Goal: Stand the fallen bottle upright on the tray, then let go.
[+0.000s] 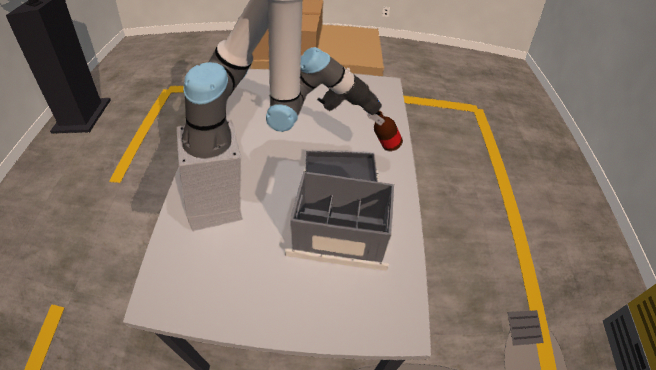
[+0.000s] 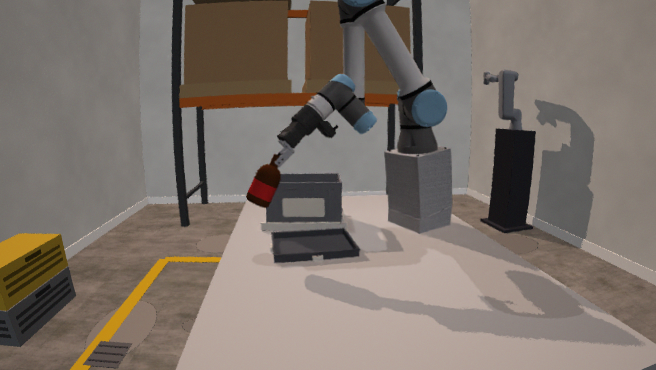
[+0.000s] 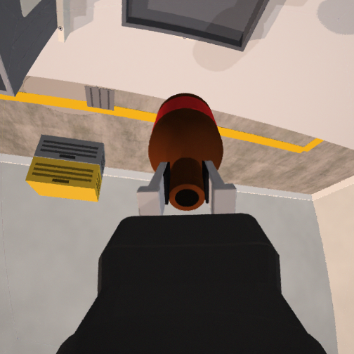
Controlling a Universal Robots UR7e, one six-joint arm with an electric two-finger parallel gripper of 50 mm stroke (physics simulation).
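Frame: origin at the arm's base, x back, y right, z up, level; millimetres.
Seen in the pictures: gripper, fingertip midpoint: [image 1: 380, 119] [image 2: 274, 164]; arm's base at its link origin: [image 1: 206, 140] [image 2: 417, 149].
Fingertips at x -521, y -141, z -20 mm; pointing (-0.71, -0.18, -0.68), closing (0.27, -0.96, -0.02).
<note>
Offsets run from my fingertips to a thing's top centre. Level surfaces: height alone.
The brown bottle with a red label [image 1: 388, 132] [image 2: 265, 185] [image 3: 185, 135] hangs in the air, tilted, its neck up and its base down. My gripper [image 1: 378, 118] [image 2: 280, 156] [image 3: 185, 173] is shut on the bottle's neck, one finger on each side just below the mouth. The shallow dark grey tray {dx +108, dy -5, dz -242 mm} [image 1: 340, 154] [image 2: 316, 255] [image 3: 182, 34] lies flat on the table. The bottle is above the level of the tray and off to its side, near the table's long edge, and does not touch it.
A tall grey crate with dividers {dx +114, dy +260, dz -93 mm} [image 1: 340, 225] [image 2: 305, 200] [image 3: 25, 45] stands right beside the tray, with a pale strip [image 1: 336, 259] [image 2: 302, 226] at its foot. The arm's grey pedestal [image 1: 210, 190] [image 2: 419, 190] stands on the table {dz -268 mm} [image 1: 280, 310] [image 2: 400, 340]. Yellow and grey boxes stand on the floor beyond the table.
</note>
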